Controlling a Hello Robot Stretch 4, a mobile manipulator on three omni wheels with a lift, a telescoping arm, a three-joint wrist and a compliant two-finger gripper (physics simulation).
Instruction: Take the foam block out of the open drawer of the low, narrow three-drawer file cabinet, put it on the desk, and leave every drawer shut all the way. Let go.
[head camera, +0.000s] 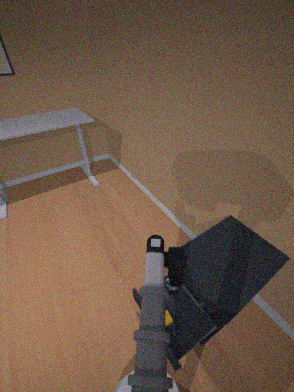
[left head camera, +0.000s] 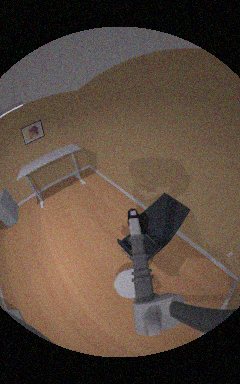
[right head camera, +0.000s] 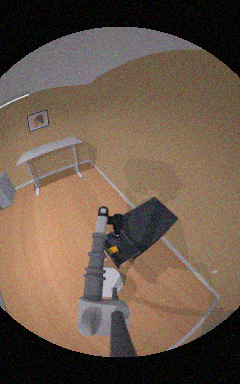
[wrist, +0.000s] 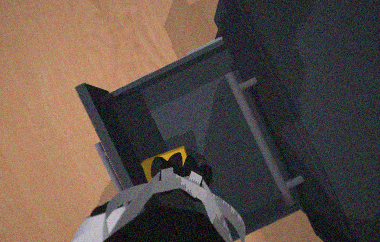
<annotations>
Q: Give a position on a grey desk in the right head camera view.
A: At 71, 140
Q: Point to a drawer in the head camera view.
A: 190, 325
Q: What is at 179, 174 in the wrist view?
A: The gripper.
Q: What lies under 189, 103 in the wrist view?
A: A drawer.
</annotations>
